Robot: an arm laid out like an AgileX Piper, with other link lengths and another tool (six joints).
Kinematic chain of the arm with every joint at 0, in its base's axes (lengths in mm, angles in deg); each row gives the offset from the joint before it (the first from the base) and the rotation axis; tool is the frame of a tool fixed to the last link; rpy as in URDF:
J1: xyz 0 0 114.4 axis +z
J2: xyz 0 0 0 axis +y
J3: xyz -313.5 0 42.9 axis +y
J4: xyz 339.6 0 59.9 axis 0.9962 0 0.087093
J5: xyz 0 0 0 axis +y
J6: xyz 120.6 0 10.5 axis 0.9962 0 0.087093
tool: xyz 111 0 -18.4 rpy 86.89 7.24 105.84
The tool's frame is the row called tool.
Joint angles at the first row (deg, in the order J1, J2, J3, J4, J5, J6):
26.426 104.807 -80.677 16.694 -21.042 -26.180
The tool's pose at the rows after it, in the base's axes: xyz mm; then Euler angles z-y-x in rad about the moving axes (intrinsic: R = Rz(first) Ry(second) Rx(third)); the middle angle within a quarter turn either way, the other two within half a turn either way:
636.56 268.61 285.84 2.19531 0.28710 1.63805
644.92 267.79 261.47 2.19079 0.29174 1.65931
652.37 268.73 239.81 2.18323 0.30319 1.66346
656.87 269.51 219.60 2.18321 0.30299 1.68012
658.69 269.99 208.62 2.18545 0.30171 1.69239
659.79 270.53 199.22 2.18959 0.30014 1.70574
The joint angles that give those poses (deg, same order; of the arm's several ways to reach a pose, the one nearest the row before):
25.423 106.437 -80.678 16.694 -22.645 -26.338
25.215 108.926 -80.678 16.693 -24.133 -26.650
25.216 111.544 -80.678 16.280 -26.749 -26.651
25.215 113.541 -80.677 16.279 -27.893 -26.650
25.216 114.531 -80.678 16.280 -28.221 -26.651
25.216 115.300 -80.676 16.240 -28.259 -26.651

